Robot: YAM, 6 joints.
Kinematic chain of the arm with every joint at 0, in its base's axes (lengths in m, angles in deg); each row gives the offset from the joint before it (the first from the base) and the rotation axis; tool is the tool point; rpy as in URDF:
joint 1: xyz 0 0 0.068 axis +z
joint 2: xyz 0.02 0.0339 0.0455 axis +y
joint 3: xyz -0.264 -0.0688 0 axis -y
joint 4: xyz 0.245 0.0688 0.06 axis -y
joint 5: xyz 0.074 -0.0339 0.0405 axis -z
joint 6: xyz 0.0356 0 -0.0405 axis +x
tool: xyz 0 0 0 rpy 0 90 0
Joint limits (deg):
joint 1: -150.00..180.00
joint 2: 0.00..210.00
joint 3: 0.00..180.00
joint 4: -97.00..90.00
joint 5: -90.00..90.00
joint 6: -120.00..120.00
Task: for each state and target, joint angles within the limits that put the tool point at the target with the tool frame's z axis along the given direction. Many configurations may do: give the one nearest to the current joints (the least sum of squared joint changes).
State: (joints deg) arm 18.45 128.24 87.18 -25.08 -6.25 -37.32
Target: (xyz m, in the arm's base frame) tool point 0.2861 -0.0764 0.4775 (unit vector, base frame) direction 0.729 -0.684 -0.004
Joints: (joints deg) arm -11.31 77.48 88.76 -11.55 31.86 -37.32
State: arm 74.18 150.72 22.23 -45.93 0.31 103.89
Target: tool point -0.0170 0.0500 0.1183 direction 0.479 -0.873 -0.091
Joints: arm 112.78 104.54 18.16 -88.37 5.95 103.89
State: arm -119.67 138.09 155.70 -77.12 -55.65 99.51
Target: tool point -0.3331 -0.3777 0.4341 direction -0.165 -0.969 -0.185
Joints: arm -133.63 143.48 177.39 -46.69 -33.31 99.51
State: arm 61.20 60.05 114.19 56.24 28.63 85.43
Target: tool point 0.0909 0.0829 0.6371 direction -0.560 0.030 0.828
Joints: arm 36.44 81.97 109.71 89.85 -20.90 85.43
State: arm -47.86 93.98 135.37 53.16 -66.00 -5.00
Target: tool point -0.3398 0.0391 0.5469 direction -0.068 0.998 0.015
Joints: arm -0.61 44.95 144.02 70.12 -85.41 -5.00
